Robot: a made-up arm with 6 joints. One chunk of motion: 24 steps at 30 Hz.
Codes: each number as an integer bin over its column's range. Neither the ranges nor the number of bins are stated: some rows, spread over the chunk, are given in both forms.
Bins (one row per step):
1: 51 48 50 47 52 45
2: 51 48 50 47 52 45
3: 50 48 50 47 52 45
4: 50 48 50 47 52 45
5: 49 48 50 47 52 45
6: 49 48 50 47 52 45
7: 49 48 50 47 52 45
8: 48 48 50 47 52 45
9: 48 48 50 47 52 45
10: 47 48 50 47 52 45
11: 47 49 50 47 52 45
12: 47 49 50 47 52 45
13: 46 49 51 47 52 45
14: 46 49 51 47 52 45
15: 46 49 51 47 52 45
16: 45 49 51 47 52 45
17: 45 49 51 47 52 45
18: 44 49 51 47 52 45
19: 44 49 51 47 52 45
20: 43 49 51 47 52 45
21: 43 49 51 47 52 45
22: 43 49 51 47 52 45
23: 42 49 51 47 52 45
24: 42 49 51 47 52 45
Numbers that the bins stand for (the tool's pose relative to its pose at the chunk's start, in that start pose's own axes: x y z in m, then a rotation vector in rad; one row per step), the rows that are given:
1: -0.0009 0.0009 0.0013 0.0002 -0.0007 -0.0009
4: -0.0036 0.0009 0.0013 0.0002 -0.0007 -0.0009
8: -0.0091 0.0009 0.0013 0.0002 -0.0007 -0.0009
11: -0.0118 0.0036 0.0013 0.0002 -0.0007 -0.0009
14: -0.0145 0.0036 0.0039 0.0002 -0.0007 -0.0009
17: -0.0173 0.0036 0.0039 0.0002 -0.0007 -0.0009
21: -0.0227 0.0036 0.0039 0.0002 -0.0007 -0.0009
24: -0.0255 0.0036 0.0039 0.0002 -0.0007 -0.0009
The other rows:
2: -0.0009 0.0009 0.0013 0.0002 -0.0007 -0.0009
3: -0.0036 0.0009 0.0013 0.0002 -0.0007 -0.0009
5: -0.0064 0.0009 0.0013 0.0002 -0.0007 -0.0009
6: -0.0064 0.0009 0.0013 0.0002 -0.0007 -0.0009
7: -0.0064 0.0009 0.0013 0.0002 -0.0007 -0.0009
9: -0.0091 0.0009 0.0013 0.0002 -0.0007 -0.0009
10: -0.0118 0.0009 0.0013 0.0002 -0.0007 -0.0009
12: -0.0118 0.0036 0.0013 0.0002 -0.0007 -0.0009
13: -0.0145 0.0036 0.0039 0.0002 -0.0007 -0.0009
15: -0.0145 0.0036 0.0039 0.0002 -0.0007 -0.0009
16: -0.0173 0.0036 0.0039 0.0002 -0.0007 -0.0009
18: -0.0200 0.0036 0.0039 0.0002 -0.0007 -0.0009
19: -0.0200 0.0036 0.0039 0.0002 -0.0007 -0.0009
20: -0.0227 0.0036 0.0039 0.0002 -0.0007 -0.0009
22: -0.0227 0.0036 0.0039 0.0002 -0.0007 -0.0009
23: -0.0255 0.0036 0.0039 0.0002 -0.0007 -0.0009

